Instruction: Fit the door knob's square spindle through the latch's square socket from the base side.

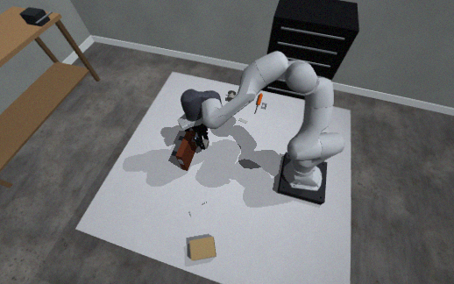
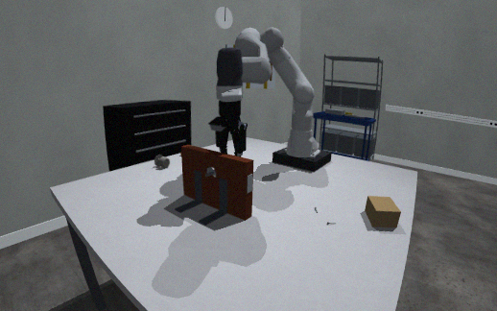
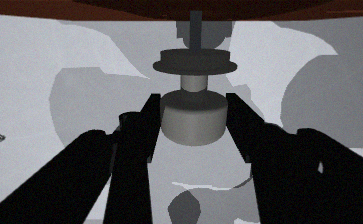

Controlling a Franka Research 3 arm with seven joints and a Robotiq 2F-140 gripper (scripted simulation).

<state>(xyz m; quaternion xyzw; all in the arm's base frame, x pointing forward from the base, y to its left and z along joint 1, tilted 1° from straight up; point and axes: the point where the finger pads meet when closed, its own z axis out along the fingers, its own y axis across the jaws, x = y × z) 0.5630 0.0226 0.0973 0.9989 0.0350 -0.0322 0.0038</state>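
The grey door knob is 30 mm ahead of my hand and 20 mm below it. Round my hand: cardboard box 520 mm to the left, 200 mm behind, 120 mm below; orange-handled screwdriver 510 mm to the right, 220 mm behind, 140 mm below; red-brown wooden door block 90 mm ahead, 40 mm below, 10 mm to the left.
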